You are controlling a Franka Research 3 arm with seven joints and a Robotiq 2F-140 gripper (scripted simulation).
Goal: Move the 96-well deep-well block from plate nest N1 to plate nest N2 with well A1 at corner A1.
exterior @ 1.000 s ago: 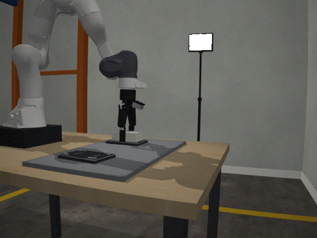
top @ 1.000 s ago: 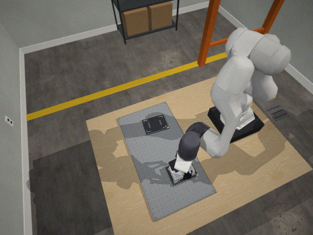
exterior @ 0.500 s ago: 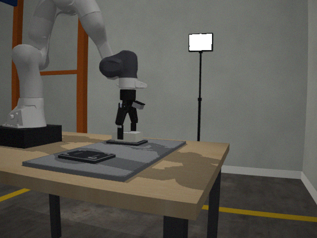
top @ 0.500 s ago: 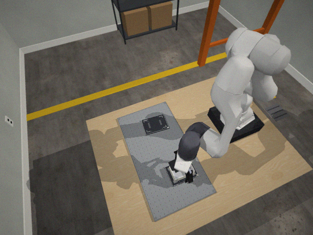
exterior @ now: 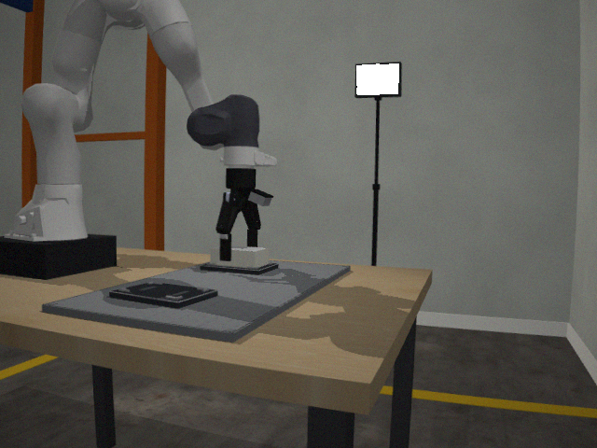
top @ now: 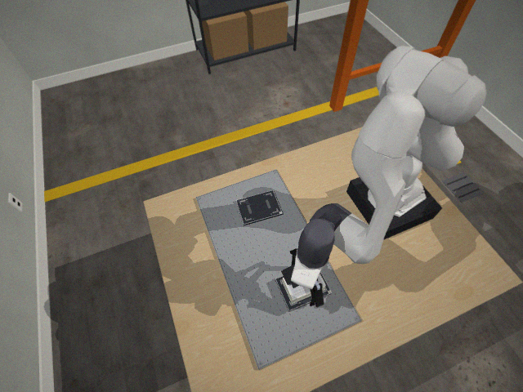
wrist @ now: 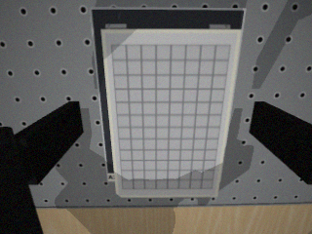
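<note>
Right now the white 96-well deep-well block is 10 mm below my hand. Round my hand: A1 mark: 70 mm behind, 60 mm to the left, 30 mm below; then plate nest N2: 30 mm below; then plate nest N1: 360 mm to the right, 30 mm below, 20 mm ahead.
</note>
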